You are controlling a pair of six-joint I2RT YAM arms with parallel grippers.
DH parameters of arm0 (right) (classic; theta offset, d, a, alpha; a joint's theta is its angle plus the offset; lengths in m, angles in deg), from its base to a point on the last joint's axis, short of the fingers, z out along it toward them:
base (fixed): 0 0 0 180
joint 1: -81.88 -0.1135 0.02 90
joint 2: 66.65 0 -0.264 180
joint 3: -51.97 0 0.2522 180
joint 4: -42.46 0 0.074 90
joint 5: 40.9 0 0 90
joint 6: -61.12 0.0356 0 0
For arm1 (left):
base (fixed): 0 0 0 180
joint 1: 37.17 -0.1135 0.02 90
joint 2: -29.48 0 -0.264 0
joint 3: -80.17 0 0.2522 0
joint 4: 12.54 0 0.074 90
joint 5: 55.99 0 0 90
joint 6: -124.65 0.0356 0 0
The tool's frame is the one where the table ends.
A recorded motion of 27 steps. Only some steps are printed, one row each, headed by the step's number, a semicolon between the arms.
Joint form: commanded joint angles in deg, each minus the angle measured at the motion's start. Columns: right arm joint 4, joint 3, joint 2, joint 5, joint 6, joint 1; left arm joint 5, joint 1, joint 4, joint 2, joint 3, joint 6.
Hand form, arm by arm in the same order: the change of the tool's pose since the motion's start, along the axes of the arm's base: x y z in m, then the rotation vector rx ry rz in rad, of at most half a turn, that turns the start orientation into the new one. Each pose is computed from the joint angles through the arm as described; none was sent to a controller.
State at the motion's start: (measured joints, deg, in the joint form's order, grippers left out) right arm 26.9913 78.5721 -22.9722 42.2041 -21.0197 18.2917; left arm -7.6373 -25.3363 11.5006 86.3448 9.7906 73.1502
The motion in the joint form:
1: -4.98 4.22 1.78 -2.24 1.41 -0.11; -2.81 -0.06 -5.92 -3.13 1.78 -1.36
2: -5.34 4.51 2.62 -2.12 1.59 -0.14; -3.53 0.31 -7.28 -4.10 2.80 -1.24
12: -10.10 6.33 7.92 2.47 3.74 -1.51; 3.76 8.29 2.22 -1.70 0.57 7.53
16: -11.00 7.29 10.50 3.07 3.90 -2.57; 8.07 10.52 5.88 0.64 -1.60 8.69
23: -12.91 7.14 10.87 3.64 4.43 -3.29; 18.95 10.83 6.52 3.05 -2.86 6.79
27: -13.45 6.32 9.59 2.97 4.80 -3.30; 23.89 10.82 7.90 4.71 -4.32 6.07
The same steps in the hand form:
1: 0.0045 0.0067 0.0303 0.1306 -0.0359 -0.0363; -0.0129 0.0016 0.0103 -0.0453 -0.1036 -0.0456
2: 0.0053 0.0088 0.0303 0.1293 -0.0319 -0.0336; -0.0170 0.0008 0.0097 -0.0499 -0.1272 -0.0650
12: 0.0046 0.0247 0.0341 0.1669 -0.0103 0.0724; -0.0176 -0.0256 -0.0017 0.0895 -0.0934 -0.0996
16: 0.0038 0.0332 0.0332 0.1567 -0.0010 0.1010; -0.0122 -0.0345 -0.0035 0.1400 -0.0504 -0.0733
23: 0.0012 0.0346 0.0347 0.1825 -0.0030 0.1248; 0.0014 -0.0350 -0.0067 0.1841 -0.0023 0.1080
27: -0.0002 0.0305 0.0350 0.2021 -0.0048 0.1143; 0.0089 -0.0350 -0.0070 0.2120 0.0276 0.1915

